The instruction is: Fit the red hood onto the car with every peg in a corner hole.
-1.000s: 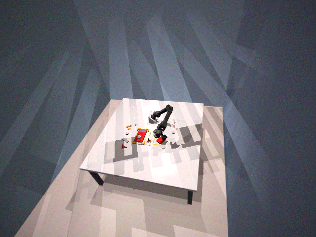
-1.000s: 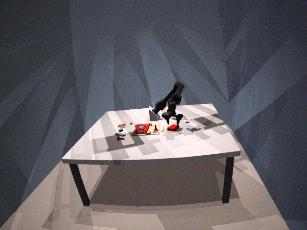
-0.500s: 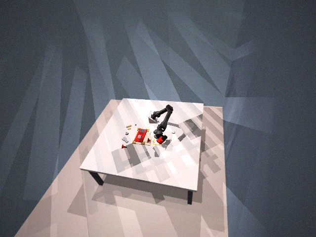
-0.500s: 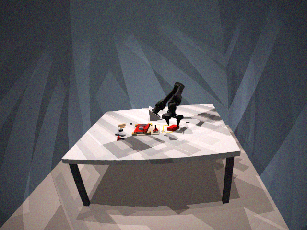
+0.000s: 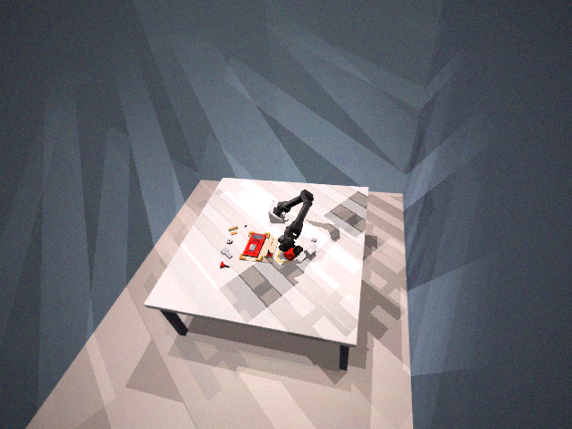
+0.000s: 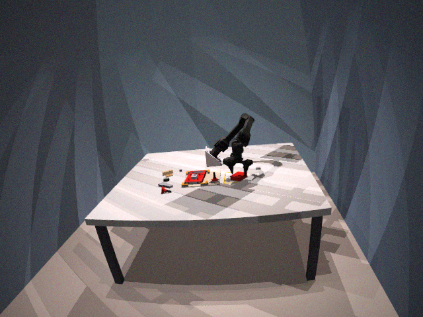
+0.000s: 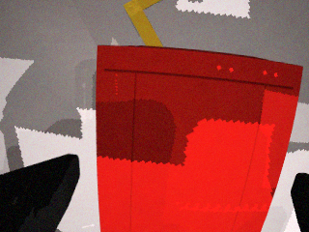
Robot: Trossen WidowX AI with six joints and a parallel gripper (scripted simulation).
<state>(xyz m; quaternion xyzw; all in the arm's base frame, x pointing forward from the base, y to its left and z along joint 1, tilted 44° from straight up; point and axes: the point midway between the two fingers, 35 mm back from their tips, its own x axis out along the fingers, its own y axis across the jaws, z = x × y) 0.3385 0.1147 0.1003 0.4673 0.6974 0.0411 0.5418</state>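
The red hood is right at my gripper tip. Round my gripper tip: tan piece (210 mm behind, 470 mm to the right, 10 mm below); jig (40 mm behind, 240 mm to the right, 10 mm below).
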